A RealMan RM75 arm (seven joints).
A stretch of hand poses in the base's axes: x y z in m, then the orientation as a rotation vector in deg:
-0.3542 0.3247 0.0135 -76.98 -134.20 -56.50
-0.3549 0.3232 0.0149 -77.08 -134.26 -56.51
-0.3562 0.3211 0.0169 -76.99 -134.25 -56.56
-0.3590 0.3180 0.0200 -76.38 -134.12 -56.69
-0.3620 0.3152 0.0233 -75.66 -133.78 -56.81
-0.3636 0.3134 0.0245 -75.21 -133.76 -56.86
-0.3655 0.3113 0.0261 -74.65 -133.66 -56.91
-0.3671 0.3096 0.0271 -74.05 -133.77 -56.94
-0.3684 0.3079 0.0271 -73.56 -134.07 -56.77
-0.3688 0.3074 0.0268 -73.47 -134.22 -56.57
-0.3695 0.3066 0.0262 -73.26 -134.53 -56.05
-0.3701 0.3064 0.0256 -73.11 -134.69 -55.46
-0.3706 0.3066 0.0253 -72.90 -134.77 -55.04
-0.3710 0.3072 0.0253 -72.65 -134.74 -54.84
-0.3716 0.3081 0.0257 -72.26 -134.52 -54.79
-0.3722 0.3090 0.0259 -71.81 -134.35 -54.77
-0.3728 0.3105 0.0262 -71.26 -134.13 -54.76
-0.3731 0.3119 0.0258 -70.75 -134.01 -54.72
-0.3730 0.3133 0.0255 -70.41 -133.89 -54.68
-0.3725 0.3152 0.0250 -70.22 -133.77 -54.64
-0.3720 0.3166 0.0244 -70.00 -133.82 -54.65
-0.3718 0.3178 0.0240 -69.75 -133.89 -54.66
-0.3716 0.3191 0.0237 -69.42 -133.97 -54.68
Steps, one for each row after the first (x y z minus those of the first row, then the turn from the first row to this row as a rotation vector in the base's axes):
-0.0007 -0.0015 0.0014 -0.06 -0.06 -0.07
-0.0020 -0.0036 0.0034 -0.01 -0.07 -0.02
-0.0048 -0.0067 0.0065 0.30 0.01 0.38
-0.0078 -0.0095 0.0098 0.75 0.26 0.84
-0.0094 -0.0113 0.0110 0.92 0.29 1.14
-0.0113 -0.0134 0.0126 1.16 0.39 1.52
-0.0129 -0.0151 0.0136 1.28 0.35 1.95
-0.0142 -0.0168 0.0136 1.17 0.29 2.35
-0.0146 -0.0173 0.0133 1.03 0.31 2.46
-0.0153 -0.0181 0.0127 0.69 0.41 2.73
-0.0159 -0.0183 0.0121 0.39 0.65 2.96
-0.0164 -0.0181 0.0118 0.23 0.85 3.20
-0.0168 -0.0175 0.0118 0.23 1.01 3.42
-0.0174 -0.0166 0.0122 0.45 1.23 3.69
-0.0180 -0.0157 0.0124 0.66 1.40 4.01
-0.0186 -0.0142 0.0127 0.94 1.61 4.39
-0.0189 -0.0128 0.0123 1.14 1.76 4.75
-0.0188 -0.0114 0.0120 1.29 1.90 5.00
-0.0183 -0.0095 0.0115 1.39 2.02 5.13
-0.0178 -0.0081 0.0109 1.43 2.00 5.29
-0.0176 -0.0069 0.0105 1.46 1.96 5.47
-0.0174 -0.0056 0.0102 1.51 1.92 5.70

